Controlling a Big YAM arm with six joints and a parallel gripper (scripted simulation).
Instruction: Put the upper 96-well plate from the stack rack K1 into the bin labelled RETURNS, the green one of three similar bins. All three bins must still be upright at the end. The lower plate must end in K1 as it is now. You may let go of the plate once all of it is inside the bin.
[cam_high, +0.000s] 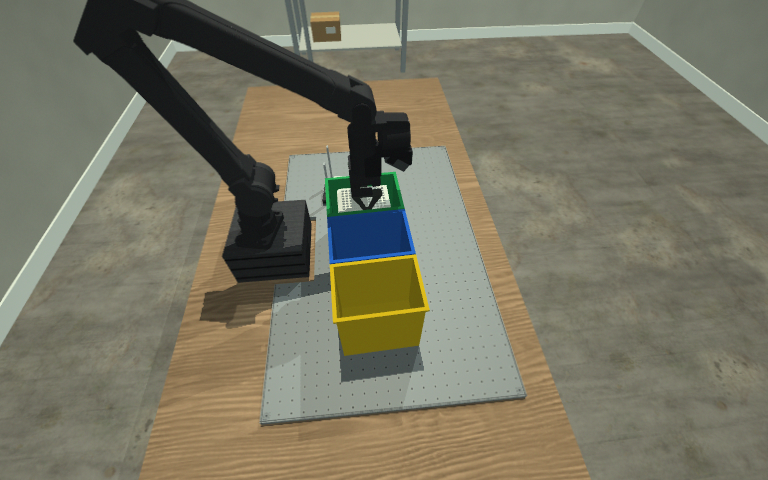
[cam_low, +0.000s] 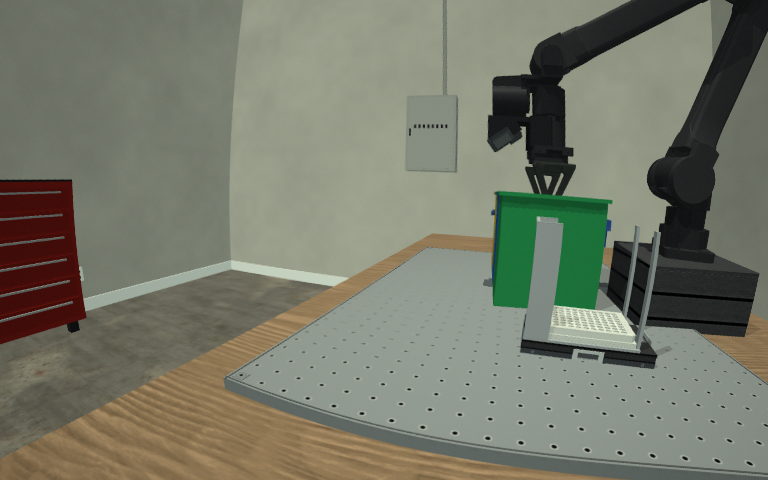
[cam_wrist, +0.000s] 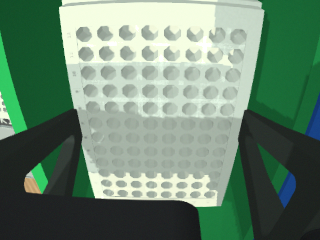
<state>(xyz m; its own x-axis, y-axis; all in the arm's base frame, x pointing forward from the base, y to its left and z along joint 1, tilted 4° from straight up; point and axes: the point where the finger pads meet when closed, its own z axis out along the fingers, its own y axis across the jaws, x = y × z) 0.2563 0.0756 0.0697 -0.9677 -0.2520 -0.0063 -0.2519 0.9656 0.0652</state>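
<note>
My gripper is now 8 cm above the green bin. Also, from my hand: grey rack panel (1 cm behind, 18 cm to the left, 8 cm below); grey post (3 cm behind, 23 cm to the left, 8 cm below); blue bin (3 cm ahead, 13 cm to the right, 8 cm below).
</note>
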